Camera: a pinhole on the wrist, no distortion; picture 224 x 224 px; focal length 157.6 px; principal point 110.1 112.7 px. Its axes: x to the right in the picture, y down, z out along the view. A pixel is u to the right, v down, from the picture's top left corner.
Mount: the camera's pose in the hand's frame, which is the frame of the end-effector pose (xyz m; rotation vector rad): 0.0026 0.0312 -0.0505 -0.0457 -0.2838 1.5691
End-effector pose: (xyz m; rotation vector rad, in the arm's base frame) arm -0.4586 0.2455 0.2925 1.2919 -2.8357 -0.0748
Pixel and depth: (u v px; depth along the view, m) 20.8 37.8 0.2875
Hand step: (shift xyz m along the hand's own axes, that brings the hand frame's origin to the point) 0.0807 -0.1742 0.2316
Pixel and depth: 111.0 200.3 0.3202
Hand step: -0.2377 -0.0138 0.2223
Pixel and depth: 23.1 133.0 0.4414
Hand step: -0.1385 -0.2757 0.3281
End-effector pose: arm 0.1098 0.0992 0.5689 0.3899 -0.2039 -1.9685
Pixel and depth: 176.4 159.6 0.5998
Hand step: -0.3019 0.1917 0.5298
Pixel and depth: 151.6 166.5 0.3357
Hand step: -0.1810 0.0689 0.2634
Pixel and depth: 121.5 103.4 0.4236
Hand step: -0.0612 -0.0025 0.3688
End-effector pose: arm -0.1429 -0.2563 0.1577 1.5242 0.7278 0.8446
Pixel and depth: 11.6 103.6 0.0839
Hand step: -0.0088 -0.0333 0.0238
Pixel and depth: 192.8 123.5 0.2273
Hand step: -0.0624 0.1150 0.1838
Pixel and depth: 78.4 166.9 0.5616
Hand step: -0.2997 -0.1635 0.4354
